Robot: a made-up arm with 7 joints.
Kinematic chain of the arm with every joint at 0, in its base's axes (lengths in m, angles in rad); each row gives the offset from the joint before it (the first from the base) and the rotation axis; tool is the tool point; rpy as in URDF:
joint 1: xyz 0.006 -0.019 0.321 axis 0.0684 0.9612 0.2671
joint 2: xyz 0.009 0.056 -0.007 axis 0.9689 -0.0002 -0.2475
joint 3: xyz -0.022 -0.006 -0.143 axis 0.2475 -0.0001 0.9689
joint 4: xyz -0.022 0.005 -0.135 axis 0.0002 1 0
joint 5: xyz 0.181 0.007 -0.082 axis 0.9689 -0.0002 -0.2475
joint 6: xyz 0.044 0.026 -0.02 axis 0.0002 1 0
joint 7: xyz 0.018 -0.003 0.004 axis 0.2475 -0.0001 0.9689
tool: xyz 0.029 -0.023 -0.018 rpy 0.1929 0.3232 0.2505
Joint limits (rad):
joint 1: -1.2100..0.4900
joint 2: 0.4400..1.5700
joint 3: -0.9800..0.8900
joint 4: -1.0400..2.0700
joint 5: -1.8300..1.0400
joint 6: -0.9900..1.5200
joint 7: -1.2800..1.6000
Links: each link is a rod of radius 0.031 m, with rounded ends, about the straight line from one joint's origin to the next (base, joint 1, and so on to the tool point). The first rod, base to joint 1, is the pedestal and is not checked.
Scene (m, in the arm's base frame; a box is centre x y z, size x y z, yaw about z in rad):
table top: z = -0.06
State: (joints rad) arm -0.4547 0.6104 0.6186 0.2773 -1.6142 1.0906 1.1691
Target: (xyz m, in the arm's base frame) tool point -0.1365 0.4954 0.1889
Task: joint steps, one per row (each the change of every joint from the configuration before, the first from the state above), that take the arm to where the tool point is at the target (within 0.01 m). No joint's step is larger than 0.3 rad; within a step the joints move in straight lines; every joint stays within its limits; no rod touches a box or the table.
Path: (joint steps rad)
1: 0.0642 0.1327 -0.0645 0.2761 0.0415 0.0716 0.0253
2: 0.0642 0.1327 -0.0646 0.2762 0.0416 0.0715 0.0254
3: 0.0642 0.1328 -0.0645 0.2761 0.0415 0.0716 0.0253
4: 0.0642 0.1327 -0.0646 0.2762 0.0415 0.0716 0.0253
5: 0.0642 0.1327 -0.0645 0.2761 0.0415 0.0715 0.0253
6: 0.0642 0.1327 -0.0645 0.2761 0.0416 0.0716 0.0254

